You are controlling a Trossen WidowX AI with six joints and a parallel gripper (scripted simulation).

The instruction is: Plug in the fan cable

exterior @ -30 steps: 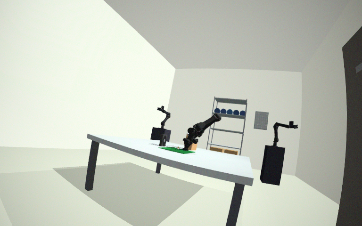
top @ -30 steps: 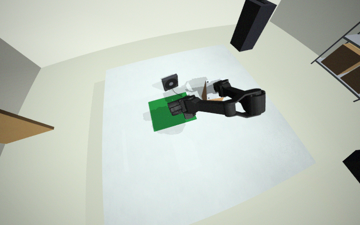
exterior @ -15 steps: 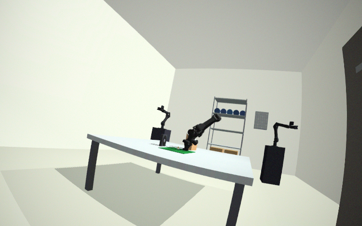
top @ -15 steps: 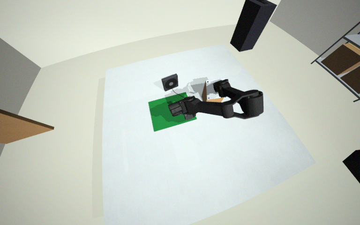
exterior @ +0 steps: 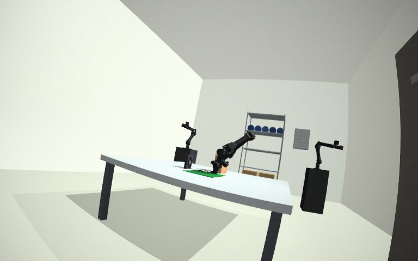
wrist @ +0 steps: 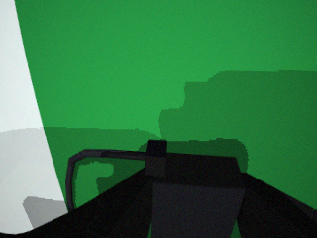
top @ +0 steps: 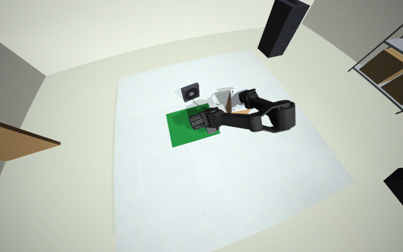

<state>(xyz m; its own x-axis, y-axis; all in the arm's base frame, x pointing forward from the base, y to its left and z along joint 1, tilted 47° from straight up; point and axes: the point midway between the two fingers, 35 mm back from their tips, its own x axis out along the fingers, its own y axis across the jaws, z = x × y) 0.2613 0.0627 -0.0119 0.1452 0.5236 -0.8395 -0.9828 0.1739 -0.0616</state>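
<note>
My gripper tip is now 90 mm short of the green board, 40 mm to the left of it and 30 mm above it. From my gripper tip the other things lie so: black plug (10 mm to the right); then black fan (20 mm ahead, 230 mm to the right, 50 mm above).
</note>
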